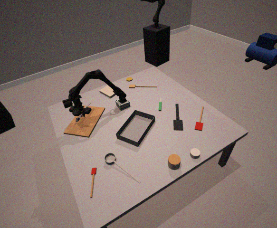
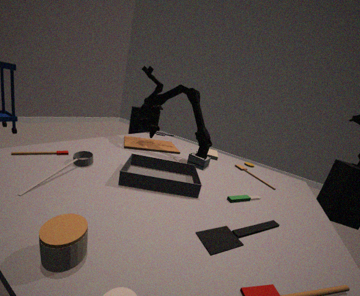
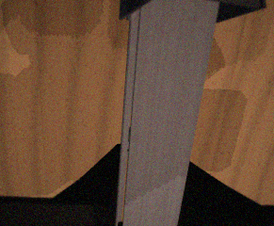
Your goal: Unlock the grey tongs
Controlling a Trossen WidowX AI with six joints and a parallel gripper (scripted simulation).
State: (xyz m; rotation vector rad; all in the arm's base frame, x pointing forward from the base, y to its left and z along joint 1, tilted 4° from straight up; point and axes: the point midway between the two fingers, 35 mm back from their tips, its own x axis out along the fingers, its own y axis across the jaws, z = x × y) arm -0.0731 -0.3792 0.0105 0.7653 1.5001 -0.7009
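Now: gripper tip 1 cm to the right of the wooden board and 5 cm above it. The rest, counted from my gripper tip: cream block: 21 cm behind, 39 cm to the left, 4 cm below; then green-handled tool: 30 cm ahead, 64 cm to the left, 5 cm below; then roasting tin: 40 cm ahead, 28 cm to the left, 3 cm below.
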